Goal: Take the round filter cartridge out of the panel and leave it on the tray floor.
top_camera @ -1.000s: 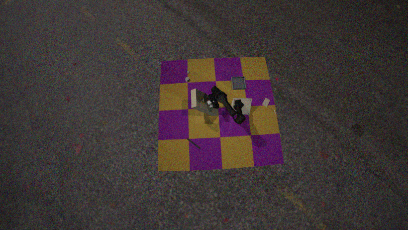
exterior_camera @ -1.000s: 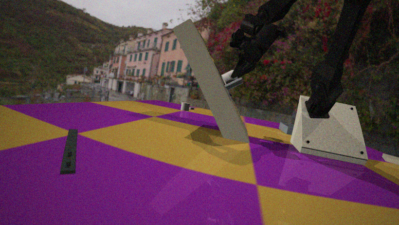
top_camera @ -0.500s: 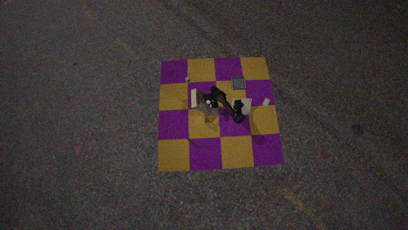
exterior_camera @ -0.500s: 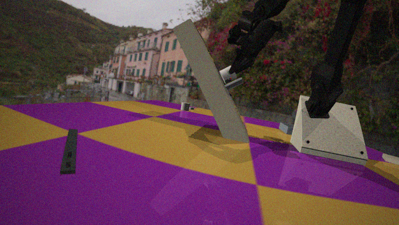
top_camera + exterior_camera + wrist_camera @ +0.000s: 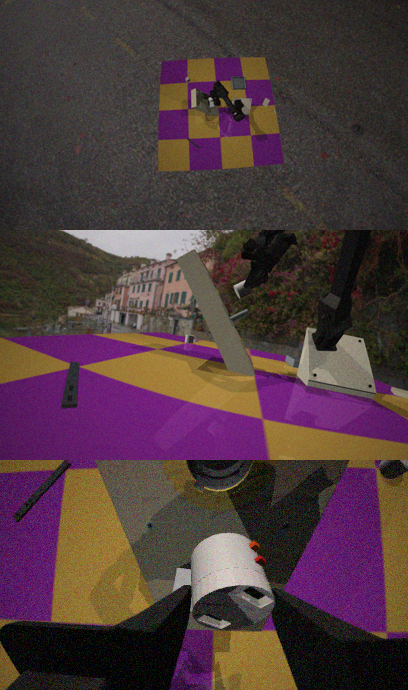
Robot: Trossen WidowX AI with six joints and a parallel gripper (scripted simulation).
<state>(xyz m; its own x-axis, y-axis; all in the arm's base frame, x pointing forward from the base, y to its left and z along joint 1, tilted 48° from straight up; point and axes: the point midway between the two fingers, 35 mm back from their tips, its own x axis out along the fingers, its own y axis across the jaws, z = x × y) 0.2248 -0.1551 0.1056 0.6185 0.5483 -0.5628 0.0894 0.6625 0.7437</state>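
The grey square tray lies 350 mm behind my gripper tip, 250 mm to the right of it and 230 mm below it. The rest, counted from my gripper tip: small beige block: 620 mm behind, 20 mm to the left, 230 mm below; then round filter cartridge: right at my gripper tip; then beige service panel: 60 mm ahead, 90 mm below.
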